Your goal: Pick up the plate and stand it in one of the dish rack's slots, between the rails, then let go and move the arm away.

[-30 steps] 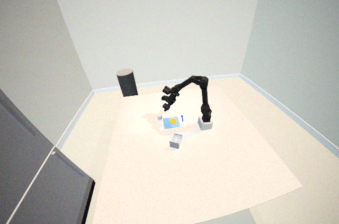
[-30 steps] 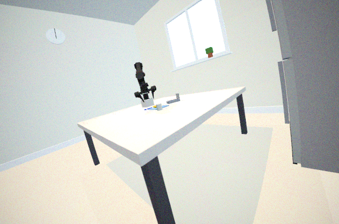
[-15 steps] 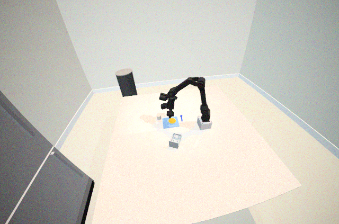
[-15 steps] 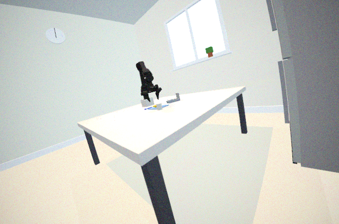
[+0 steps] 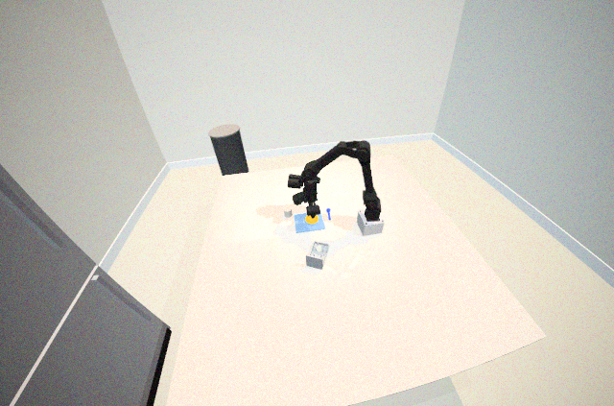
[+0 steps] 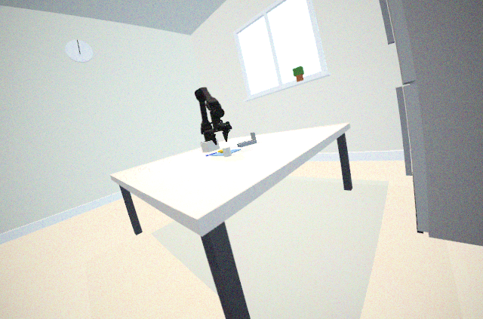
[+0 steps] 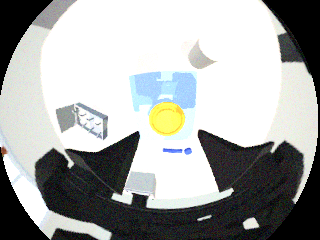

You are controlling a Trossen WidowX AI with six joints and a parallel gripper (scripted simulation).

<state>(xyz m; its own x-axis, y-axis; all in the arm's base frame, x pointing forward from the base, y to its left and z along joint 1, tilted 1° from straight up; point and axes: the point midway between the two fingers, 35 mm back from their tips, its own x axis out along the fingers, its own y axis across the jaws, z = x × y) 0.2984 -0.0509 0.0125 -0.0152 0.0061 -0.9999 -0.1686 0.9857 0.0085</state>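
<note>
Now: gripper tip 50 mm above the yellow plate. The rest, counted from my gripper tip: blue utensil 90 mm behind, 60 mm below, 50 mm to the right; then light blue mat 60 mm below, 10 mm to the left, 10 mm ahead; then grey dish rack 220 mm to the left, 40 mm below, 30 mm behind.
</note>
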